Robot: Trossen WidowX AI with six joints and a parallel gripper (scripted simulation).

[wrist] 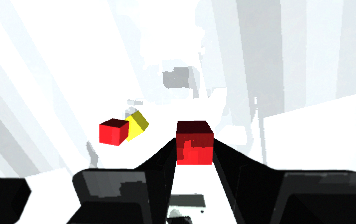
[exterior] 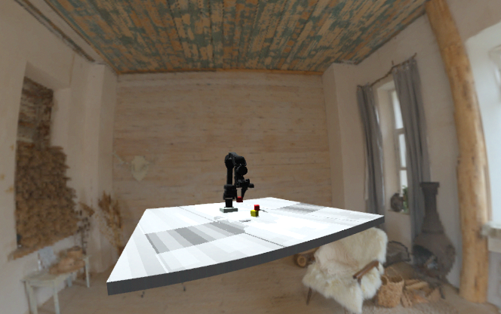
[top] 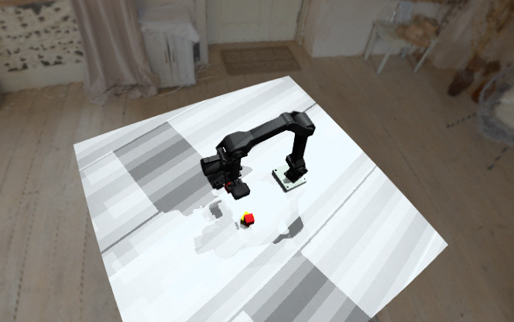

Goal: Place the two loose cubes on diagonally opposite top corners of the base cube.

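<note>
Right now my gripper tip is 11 cm to the right of the yellow base cube and 10 cm above it.
</note>
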